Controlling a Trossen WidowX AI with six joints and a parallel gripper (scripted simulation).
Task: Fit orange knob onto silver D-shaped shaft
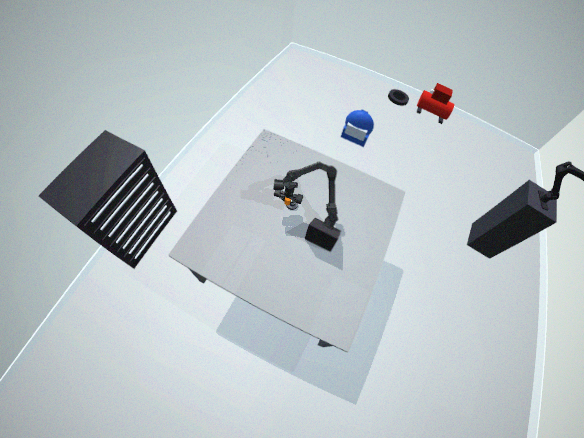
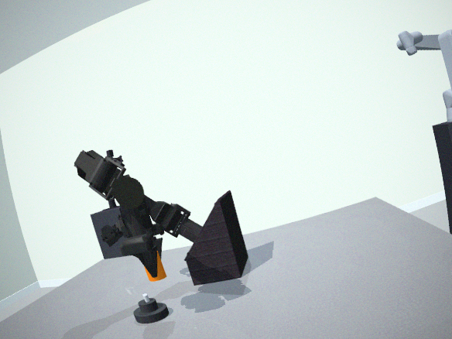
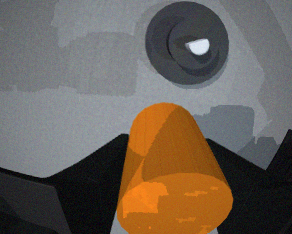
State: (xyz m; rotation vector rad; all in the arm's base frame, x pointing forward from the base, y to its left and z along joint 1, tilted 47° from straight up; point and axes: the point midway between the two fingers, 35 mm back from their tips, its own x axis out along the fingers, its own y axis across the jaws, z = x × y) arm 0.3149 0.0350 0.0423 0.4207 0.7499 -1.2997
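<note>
My gripper tip is 8 cm above the dark round pedestal, 6 cm to the left of it and 1 cm past it. From my gripper tip the other things lie so: orange knob 3 cm above.
</note>
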